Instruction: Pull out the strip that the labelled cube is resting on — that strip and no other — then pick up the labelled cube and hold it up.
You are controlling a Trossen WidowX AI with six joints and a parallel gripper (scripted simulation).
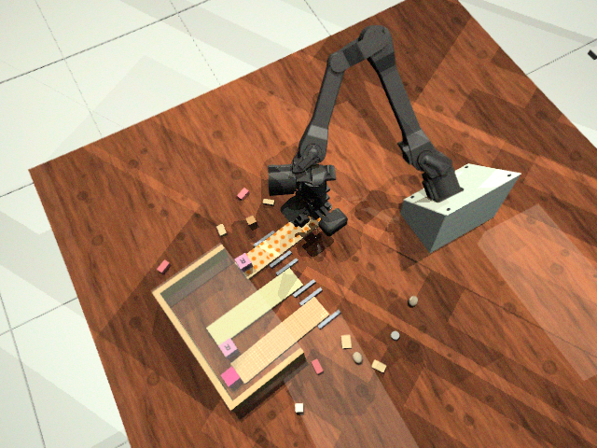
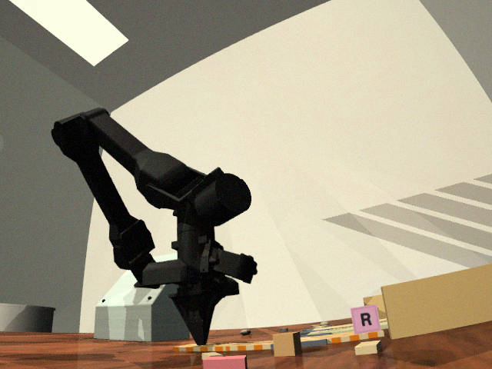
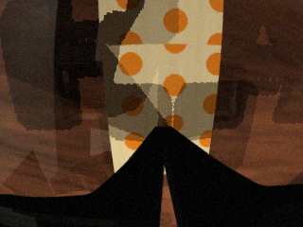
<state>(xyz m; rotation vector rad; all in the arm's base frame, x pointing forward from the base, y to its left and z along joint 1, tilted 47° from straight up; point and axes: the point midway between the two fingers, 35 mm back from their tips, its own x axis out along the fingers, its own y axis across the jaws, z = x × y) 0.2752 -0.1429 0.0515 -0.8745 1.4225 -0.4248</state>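
My gripper tip is now 100 mm short of the orange-dotted strip and 30 mm to the right of it. The rest, counted from my gripper tip: tan cube (150 mm ahead, 50 mm to the right).
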